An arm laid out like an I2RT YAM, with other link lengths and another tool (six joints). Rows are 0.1 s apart.
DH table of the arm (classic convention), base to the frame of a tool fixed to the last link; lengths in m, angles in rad. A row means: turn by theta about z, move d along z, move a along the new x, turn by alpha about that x. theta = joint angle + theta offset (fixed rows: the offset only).
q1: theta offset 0  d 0.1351  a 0.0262  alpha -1.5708
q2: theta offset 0  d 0  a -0.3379  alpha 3.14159
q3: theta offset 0.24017  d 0  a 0.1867  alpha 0
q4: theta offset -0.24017  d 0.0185  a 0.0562  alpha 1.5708
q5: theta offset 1.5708  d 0.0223  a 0  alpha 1.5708
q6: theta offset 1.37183  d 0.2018  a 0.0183  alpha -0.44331
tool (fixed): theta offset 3.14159  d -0.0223  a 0  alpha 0
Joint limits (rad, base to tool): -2.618..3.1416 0..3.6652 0..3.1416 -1.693..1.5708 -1.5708..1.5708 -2.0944..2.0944
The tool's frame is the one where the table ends.
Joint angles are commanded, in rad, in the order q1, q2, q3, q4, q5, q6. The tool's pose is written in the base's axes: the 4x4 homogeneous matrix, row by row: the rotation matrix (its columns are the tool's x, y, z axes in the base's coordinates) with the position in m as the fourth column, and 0 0 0 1 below. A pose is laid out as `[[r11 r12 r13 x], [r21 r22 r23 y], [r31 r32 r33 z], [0 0 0 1]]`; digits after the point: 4 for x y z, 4 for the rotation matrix.
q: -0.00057, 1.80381, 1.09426, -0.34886, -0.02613, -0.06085
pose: [[0.8392 0.4232 0.3416 0.3548], [0.2563 -0.8618 0.4378 -0.0279], [0.4797 -0.2798 -0.8316 0.1534], [0 0 0 1]]
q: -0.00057, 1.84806, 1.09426, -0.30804, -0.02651, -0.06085
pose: [[0.8408 0.4224 0.3387 0.3646], [0.2563 -0.8616 0.4381 -0.0278], [0.4769 -0.2816 -0.8327 0.1421], [0 0 0 1]]
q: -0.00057, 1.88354, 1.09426, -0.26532, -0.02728, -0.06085
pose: [[0.8372 0.4247 0.3445 0.3743], [0.2563 -0.8612 0.4388 -0.0277], [0.4831 -0.2791 -0.8299 0.1335], [0 0 0 1]]
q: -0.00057, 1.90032, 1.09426, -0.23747, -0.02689, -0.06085
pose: [[0.8318 0.4276 0.3538 0.3805], [0.2563 -0.8614 0.4385 -0.0278], [0.4923 -0.2740 -0.8262 0.1300], [0 0 0 1]]
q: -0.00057, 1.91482, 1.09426, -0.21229, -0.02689, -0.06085
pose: [[0.8265 0.4305 0.3626 0.3861], [0.2563 -0.8614 0.4385 -0.0278], [0.5011 -0.2695 -0.8224 0.1271], [0 0 0 1]]
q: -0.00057, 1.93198, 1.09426, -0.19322, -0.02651, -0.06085
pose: [[0.8256 0.4309 0.3642 0.3902], [0.2563 -0.8616 0.4381 -0.0278], [0.5026 -0.2684 -0.8218 0.1226], [0 0 0 1]]
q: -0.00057, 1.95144, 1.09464, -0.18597, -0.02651, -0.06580
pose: [[0.8304 0.4314 0.3527 0.3917], [0.2611 -0.8604 0.4376 -0.0279], [0.4923 -0.2712 -0.8271 0.1162], [0 0 0 1]]
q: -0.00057, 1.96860, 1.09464, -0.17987, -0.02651, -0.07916
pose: [[0.8325 0.4384 0.3388 0.3928], [0.2740 -0.8572 0.4361 -0.0281], [0.4816 -0.2702 -0.8337 0.1106], [0 0 0 1]]
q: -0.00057, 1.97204, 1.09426, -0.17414, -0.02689, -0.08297
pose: [[0.8305 0.4420 0.3389 0.3940], [0.2776 -0.8561 0.4359 -0.0281], [0.4828 -0.2680 -0.8337 0.1097], [0 0 0 1]]
